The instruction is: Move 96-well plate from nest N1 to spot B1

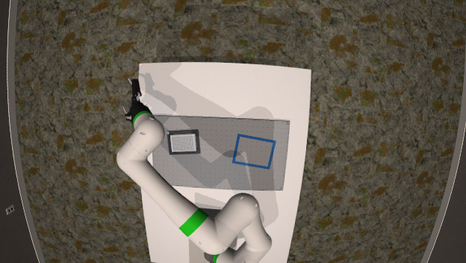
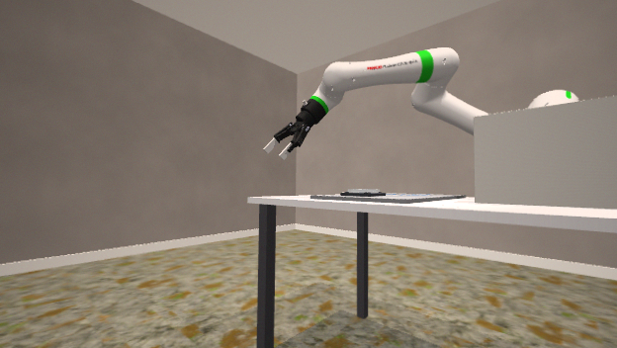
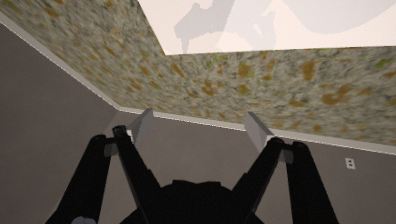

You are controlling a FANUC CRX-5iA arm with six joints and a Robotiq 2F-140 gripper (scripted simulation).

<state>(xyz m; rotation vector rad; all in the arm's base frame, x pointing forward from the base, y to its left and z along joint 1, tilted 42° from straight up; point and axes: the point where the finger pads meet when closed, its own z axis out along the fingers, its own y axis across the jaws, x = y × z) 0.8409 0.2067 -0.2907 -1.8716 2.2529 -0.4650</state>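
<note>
My hand is 27 cm past the white 96-well plate, 22 cm to the left of it and 15 cm above it. Also, from my hand: dark plate nest N1: 27 cm behind, 22 cm to the right, 16 cm below.
</note>
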